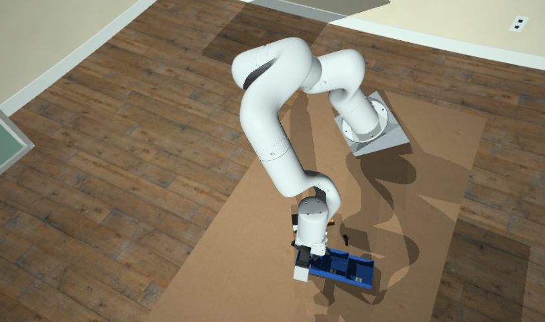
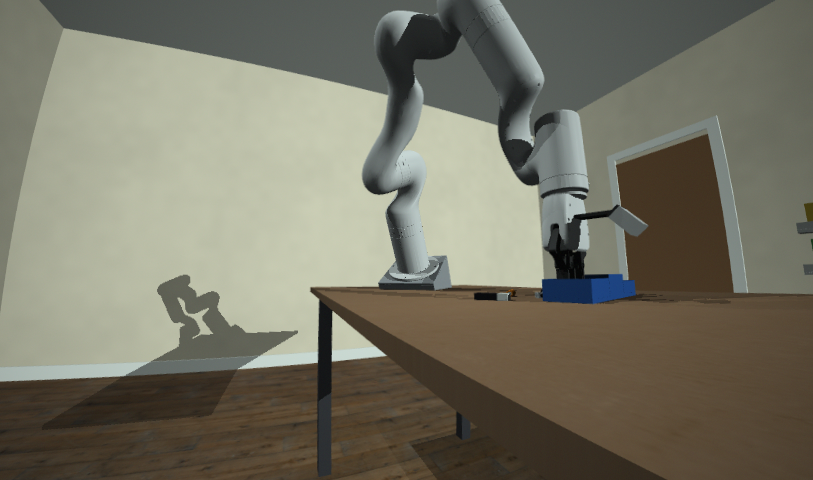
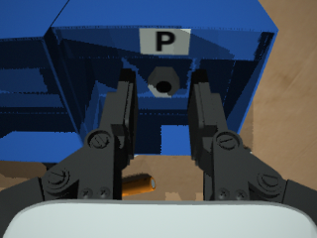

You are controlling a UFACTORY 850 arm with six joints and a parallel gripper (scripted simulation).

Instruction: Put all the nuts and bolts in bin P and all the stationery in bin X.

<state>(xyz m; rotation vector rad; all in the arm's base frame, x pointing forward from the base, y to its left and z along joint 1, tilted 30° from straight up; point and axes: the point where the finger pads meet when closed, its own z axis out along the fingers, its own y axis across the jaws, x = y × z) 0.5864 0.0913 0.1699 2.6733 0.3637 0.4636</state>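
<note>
Right now my hand is 3 cm above the nut. The rest, counted from my hand: black bolt (12 cm behind, 8 cm to the left, 3 cm below); then black-and-white block (10 cm to the right, 9 cm behind, 3 cm below); then blue bin (8 cm to the left, 1 cm below, 1 cm behind).
</note>
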